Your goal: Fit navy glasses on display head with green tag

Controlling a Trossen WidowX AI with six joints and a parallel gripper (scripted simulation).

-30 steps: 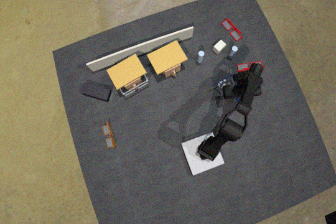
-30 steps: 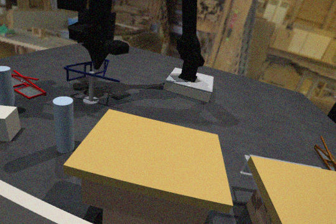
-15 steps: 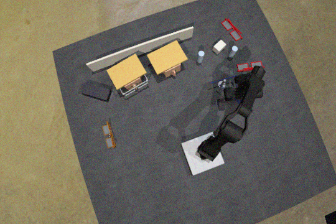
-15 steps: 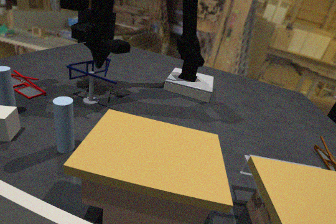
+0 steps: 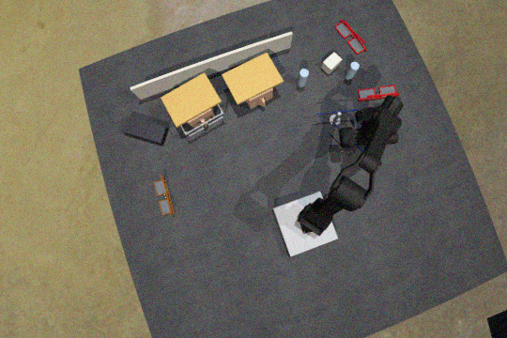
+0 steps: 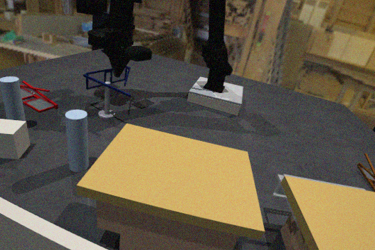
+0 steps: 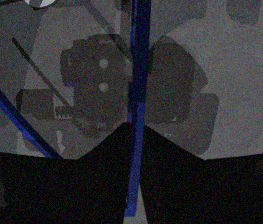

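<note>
Now: the white peg 110 mm ahead of my gripper tip, 50 mm to the left of it and 40 mm below it. The rest, counted from my gripper tip: white board: 410 mm ahead, 420 mm to the left, 10 mm below; then dark case: 260 mm ahead, 720 mm to the left, 40 mm below; then cube: 310 mm ahead, 30 mm below.
</note>
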